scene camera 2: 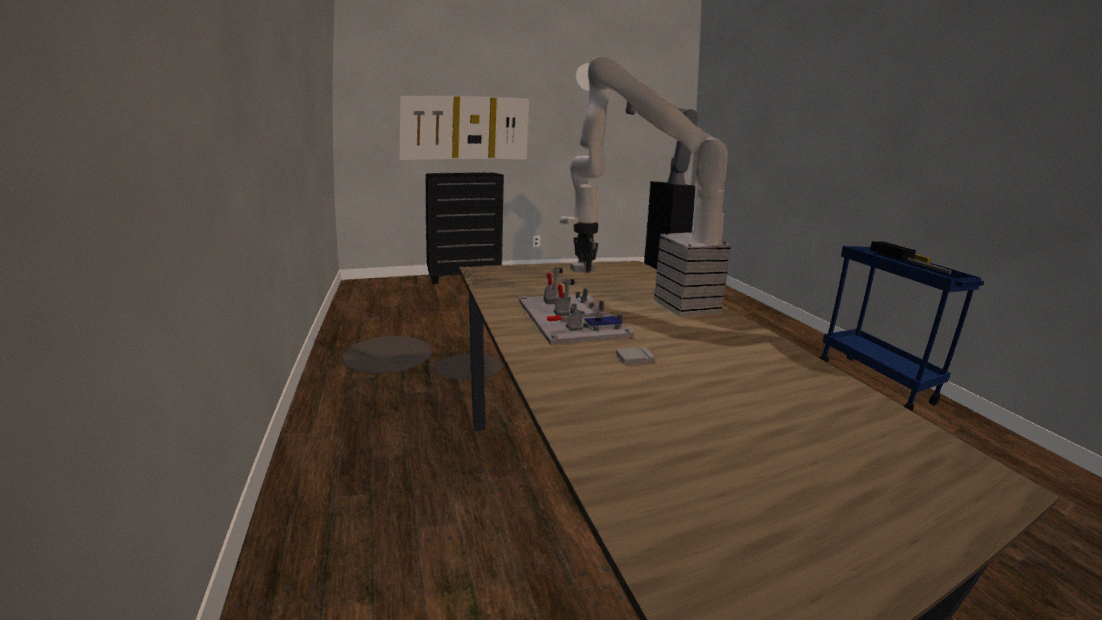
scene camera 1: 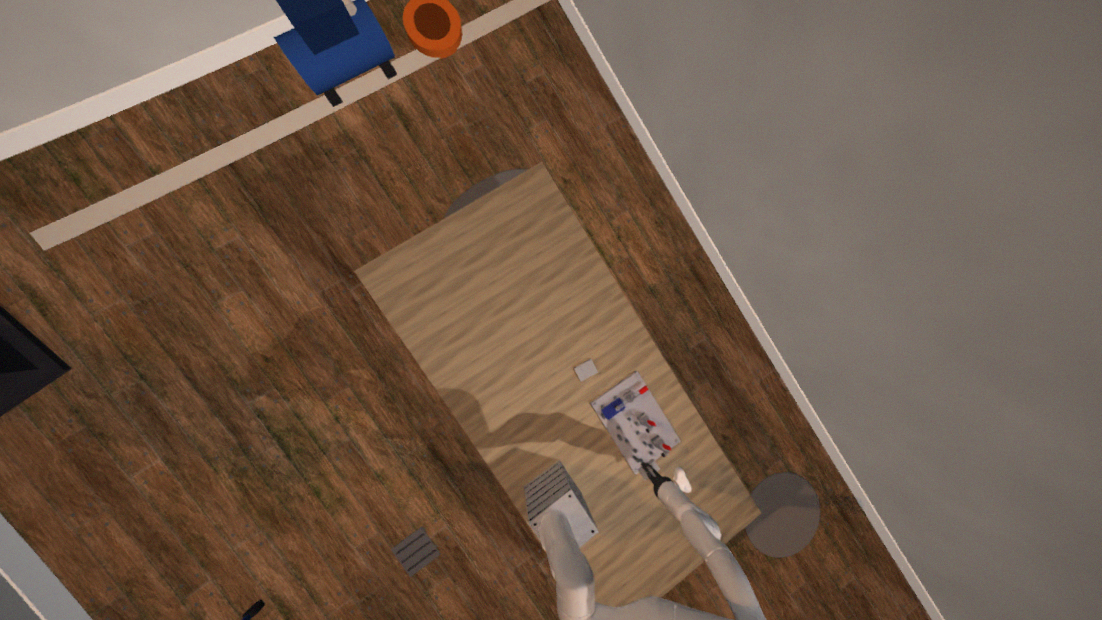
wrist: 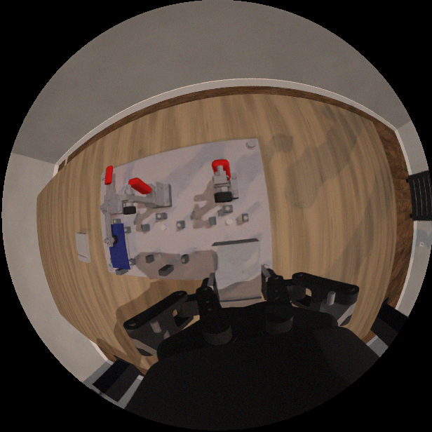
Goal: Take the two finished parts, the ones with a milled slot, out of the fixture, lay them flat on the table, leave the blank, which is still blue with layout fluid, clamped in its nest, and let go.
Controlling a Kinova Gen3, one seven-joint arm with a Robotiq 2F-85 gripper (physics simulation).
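Pixels of known places: gripper, fingertip midpoint: [scene camera 2: 584,271] [scene camera 1: 645,468]; arm's base, origin of the base link: [scene camera 2: 705,240] [scene camera 1: 554,525].
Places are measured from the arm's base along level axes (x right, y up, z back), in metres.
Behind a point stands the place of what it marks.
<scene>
My gripper [scene camera 1: 646,465] @(z -0.348, x 0.164, y -0.124 m) [scene camera 2: 585,260] @(z -0.348, x 0.164, y -0.124 m) [wrist: 237,277] is shut on a grey finished part [scene camera 2: 581,266] @(z -0.368, x 0.150, y -0.102 m) [wrist: 237,267], held raised near the fixture's end away from the blue blank; its slot is hard to make out. The other finished part [scene camera 1: 585,370] @(z -0.422, x -0.245, y -0.217 m) [scene camera 2: 634,356] @(z -0.439, x -0.259, y -0.216 m) [wrist: 83,247] lies flat on the table [scene camera 1: 500,285] @(z -0.385, x -0.722, y -0.232 m) [scene camera 2: 693,462] @(z -0.568, x -0.634, y -0.231 m) [wrist: 320,125], beside the fixture plate [scene camera 1: 656,412] @(z -0.533, x 0.087, y -0.217 m) [scene camera 2: 539,317] @(z -0.545, x 0.060, y -0.216 m) [wrist: 240,149]. The blue blank [scene camera 1: 612,408] @(z -0.404, x -0.061, y -0.200 m) [scene camera 2: 603,320] @(z -0.406, x -0.058, y -0.200 m) [wrist: 119,250] sits in the end nest under its clamp. The middle and far nests hold no part.
The middle clamp [wrist: 161,194] and the far clamp [wrist: 223,182] stand raised with red handles on the fixture. The arm's slatted pedestal [scene camera 1: 551,493] @(z -0.044, x -0.052, y -0.062 m) [scene camera 2: 691,276] @(z -0.088, x -0.047, y -0.100 m) stands on the table, across from the fixture. A blue cart [scene camera 2: 909,269] stands off the table.
</scene>
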